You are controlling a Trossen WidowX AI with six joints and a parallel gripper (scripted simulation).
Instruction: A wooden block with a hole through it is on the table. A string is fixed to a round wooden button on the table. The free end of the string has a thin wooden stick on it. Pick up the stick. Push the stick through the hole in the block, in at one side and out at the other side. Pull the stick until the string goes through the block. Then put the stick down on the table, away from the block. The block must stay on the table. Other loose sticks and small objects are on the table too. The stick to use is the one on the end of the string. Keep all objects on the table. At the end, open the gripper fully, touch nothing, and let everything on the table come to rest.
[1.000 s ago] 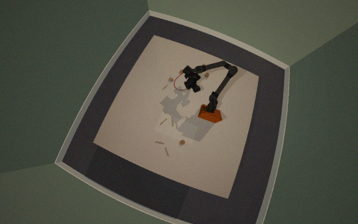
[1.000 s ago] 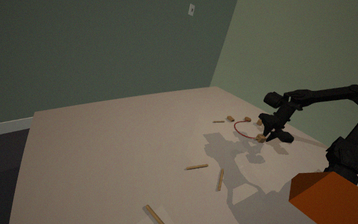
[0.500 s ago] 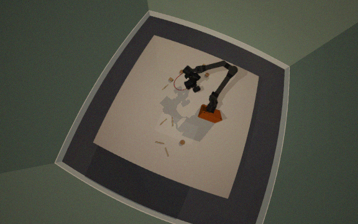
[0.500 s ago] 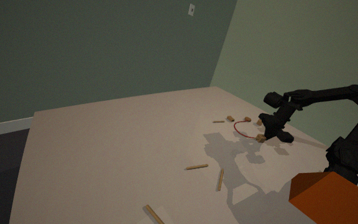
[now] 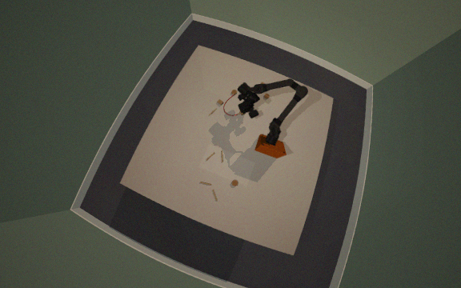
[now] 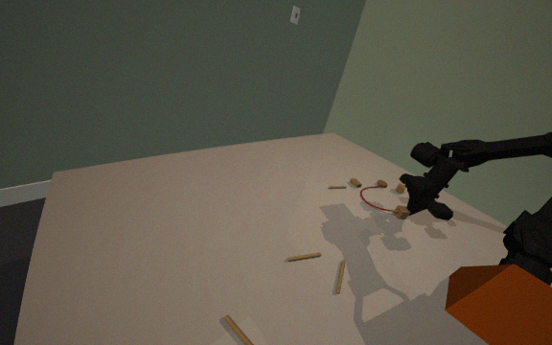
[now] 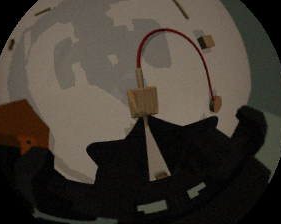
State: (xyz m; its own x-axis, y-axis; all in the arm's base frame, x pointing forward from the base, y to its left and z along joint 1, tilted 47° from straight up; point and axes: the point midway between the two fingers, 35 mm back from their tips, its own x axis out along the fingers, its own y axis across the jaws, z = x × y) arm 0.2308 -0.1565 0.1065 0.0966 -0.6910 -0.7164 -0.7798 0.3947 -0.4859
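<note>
My gripper tip is now 2 cm short of the small wooden block, 2 cm to the right of it and 1 cm below it. From my gripper tip the other things lie so: thin wooden stick (3 cm ahead, 3 cm to the left, 1 cm above); round button (14 cm ahead, 12 cm to the right).
</note>
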